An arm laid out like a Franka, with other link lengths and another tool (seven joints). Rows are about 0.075 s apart.
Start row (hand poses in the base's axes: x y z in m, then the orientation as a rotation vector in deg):
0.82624, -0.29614, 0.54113, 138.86, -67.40, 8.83
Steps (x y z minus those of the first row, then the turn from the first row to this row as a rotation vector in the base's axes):
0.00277, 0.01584, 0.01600, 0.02, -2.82, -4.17
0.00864, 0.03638, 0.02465, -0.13, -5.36, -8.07
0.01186, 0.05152, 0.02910, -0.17, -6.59, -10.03
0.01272, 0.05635, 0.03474, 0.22, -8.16, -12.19
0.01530, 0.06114, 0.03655, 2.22, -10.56, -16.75
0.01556, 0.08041, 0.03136, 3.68, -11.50, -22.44
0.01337, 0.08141, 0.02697, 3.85, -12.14, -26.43
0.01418, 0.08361, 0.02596, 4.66, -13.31, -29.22
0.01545, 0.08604, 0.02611, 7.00, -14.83, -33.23
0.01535, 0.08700, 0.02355, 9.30, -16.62, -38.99
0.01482, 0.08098, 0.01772, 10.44, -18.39, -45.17
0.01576, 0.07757, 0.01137, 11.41, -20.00, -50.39
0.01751, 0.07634, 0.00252, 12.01, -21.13, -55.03
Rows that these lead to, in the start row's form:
0.82901, -0.28030, 0.55713, 136.70, -73.59, 11.01
0.83488, -0.25976, 0.56578, 134.29, -79.20, 13.02
0.83810, -0.24462, 0.57023, 133.02, -81.99, 13.95
0.83896, -0.23979, 0.57587, 131.96, -85.33, 15.02
0.84154, -0.23500, 0.57768, 130.37, -92.46, 15.48
0.84180, -0.21573, 0.57249, 126.97, -99.91, 14.01
0.83961, -0.21473, 0.56810, 123.68, -104.63, 13.39
0.84042, -0.21253, 0.56709, 121.88, -108.56, 13.49
0.84169, -0.21010, 0.56724, 119.99, -114.71, 12.76
0.84159, -0.20914, 0.56468, 116.04, -122.74, 11.76
0.84106, -0.21516, 0.55885, 110.35, -130.34, 11.20
0.84200, -0.21857, 0.55250, 105.20, -136.64, 10.86
0.84375, -0.21980, 0.54365, 100.20, -141.75, 10.30

